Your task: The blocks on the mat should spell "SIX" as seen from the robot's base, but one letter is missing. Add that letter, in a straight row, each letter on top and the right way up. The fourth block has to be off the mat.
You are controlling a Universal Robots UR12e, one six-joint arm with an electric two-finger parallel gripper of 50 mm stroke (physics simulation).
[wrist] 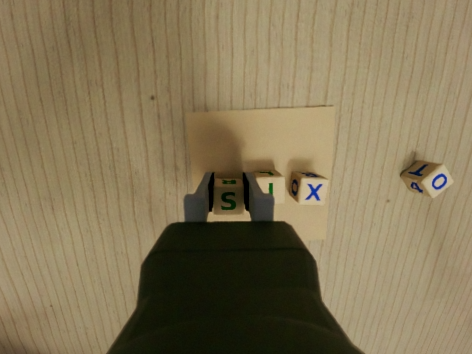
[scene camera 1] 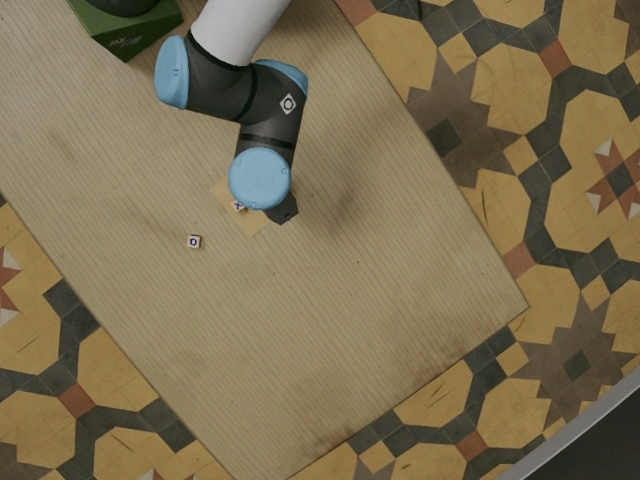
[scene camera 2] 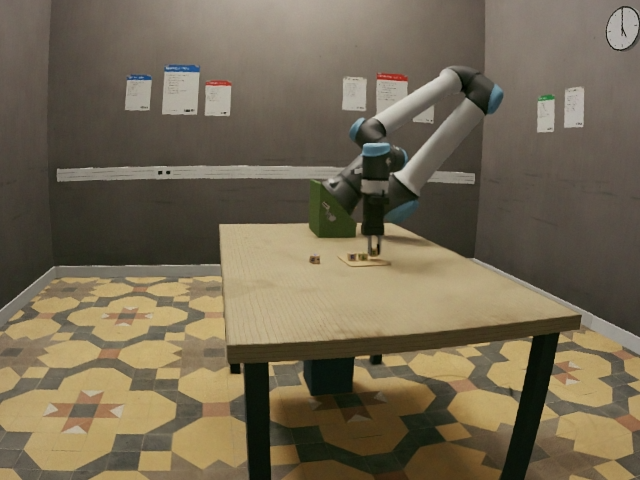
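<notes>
My gripper [scene camera 2: 374, 253] [wrist: 228, 184] is shut on the S block [scene camera 2: 373, 251] [wrist: 228, 201], which has a green S on top and is held slightly above the mat [scene camera 1: 250, 224] [scene camera 2: 367, 264] [wrist: 310, 120]. The I block [scene camera 2: 362, 256] [wrist: 271, 189] stands on the mat right of it in the wrist view, partly hidden by a finger. The X block [scene camera 1: 237, 206] [scene camera 2: 352, 256] [wrist: 313, 192] stands further right. The letters read S, I, X upright there. The O block [scene camera 1: 193, 241] [scene camera 2: 314, 259] [wrist: 439, 181] lies off the mat. In scene camera 1 the wrist hides the fingertips, S and I.
The wooden table [scene camera 1: 336, 310] [scene camera 2: 403, 304] [wrist: 100, 150] carries the mat and the blocks. The green robot base mount [scene camera 1: 124, 38] [scene camera 2: 330, 217] stands at the table's back end. The right fingertip is very close to the I block; whether they touch is unclear.
</notes>
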